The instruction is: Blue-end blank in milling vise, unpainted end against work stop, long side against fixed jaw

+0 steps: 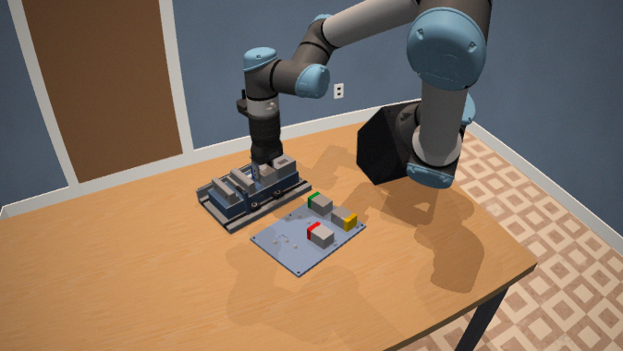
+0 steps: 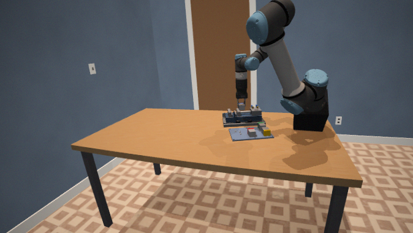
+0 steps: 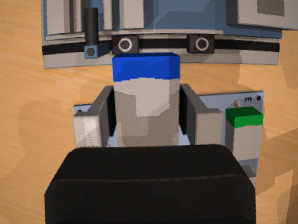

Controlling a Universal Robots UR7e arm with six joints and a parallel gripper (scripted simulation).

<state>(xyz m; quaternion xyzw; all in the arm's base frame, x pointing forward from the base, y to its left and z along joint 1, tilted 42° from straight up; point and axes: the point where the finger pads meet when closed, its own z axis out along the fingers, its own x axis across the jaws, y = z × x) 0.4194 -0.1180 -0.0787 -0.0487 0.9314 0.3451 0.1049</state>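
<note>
Right now my hand is 90 mm to the left of the fixed jaw, 90 mm short of it and 90 mm above it. The rest, counted from my hand: work stop 80 mm below, 60 mm ahead, 40 mm to the right; pale rod 110 mm to the right, 90 mm below, 20 mm behind; blue-ended blank 20 mm below.
</note>
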